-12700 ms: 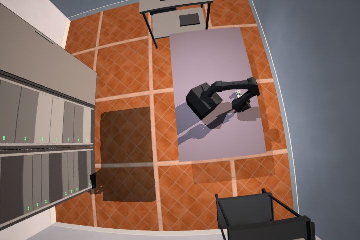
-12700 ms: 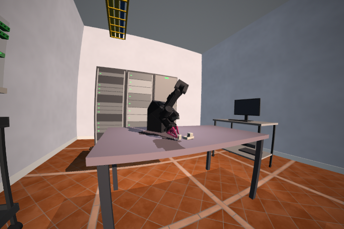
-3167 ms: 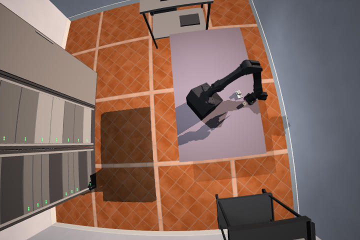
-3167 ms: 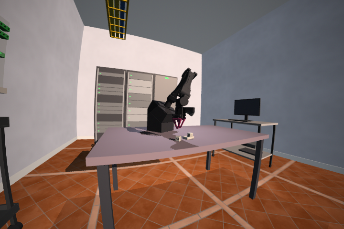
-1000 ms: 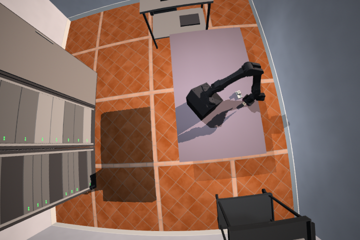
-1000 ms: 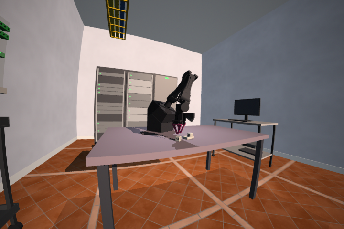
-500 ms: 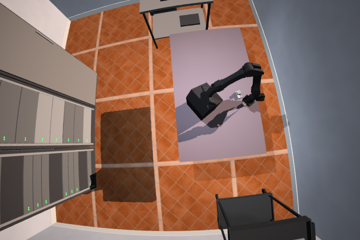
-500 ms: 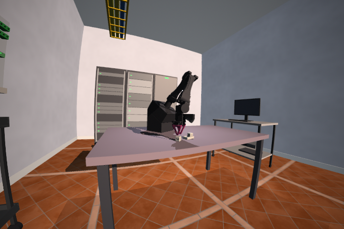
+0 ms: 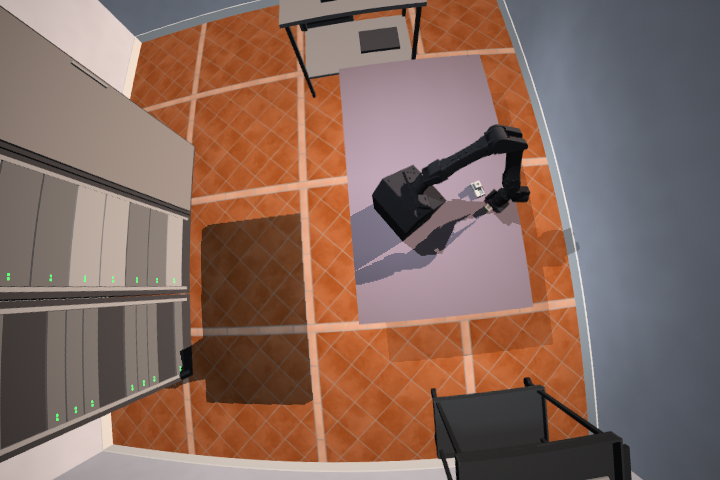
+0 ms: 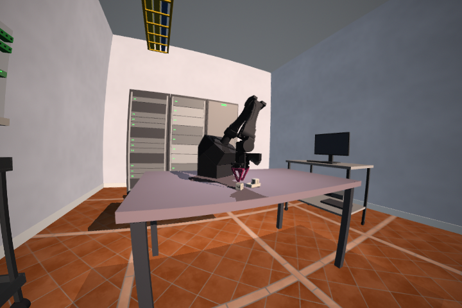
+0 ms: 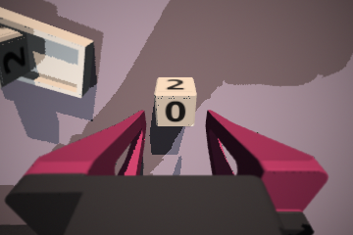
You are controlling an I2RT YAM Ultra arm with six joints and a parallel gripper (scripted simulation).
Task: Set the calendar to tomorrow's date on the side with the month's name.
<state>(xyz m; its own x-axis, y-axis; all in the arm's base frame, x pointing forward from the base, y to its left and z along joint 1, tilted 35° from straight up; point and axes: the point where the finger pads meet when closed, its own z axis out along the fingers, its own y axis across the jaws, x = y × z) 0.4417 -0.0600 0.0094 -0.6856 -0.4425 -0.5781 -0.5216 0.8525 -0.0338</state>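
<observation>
Now: the cream digit cube 4 cm below my hand. Round my hand: cream tray 4 cm behind, 11 cm to the left, 4 cm below.
</observation>
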